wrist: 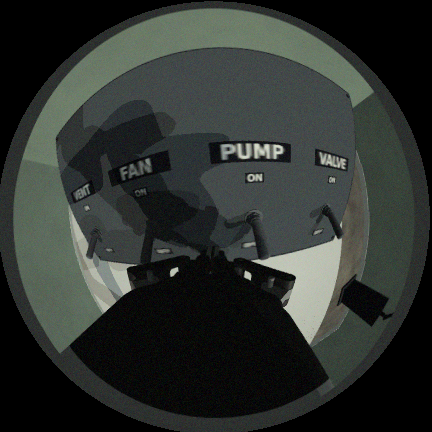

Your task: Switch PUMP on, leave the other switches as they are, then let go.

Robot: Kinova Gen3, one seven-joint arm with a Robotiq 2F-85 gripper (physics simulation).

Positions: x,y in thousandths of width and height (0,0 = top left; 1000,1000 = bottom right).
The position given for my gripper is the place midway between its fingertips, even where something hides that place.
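Note:
I can see a dark grey switch panel (453,334), and my gripper (492,587) is visible too.

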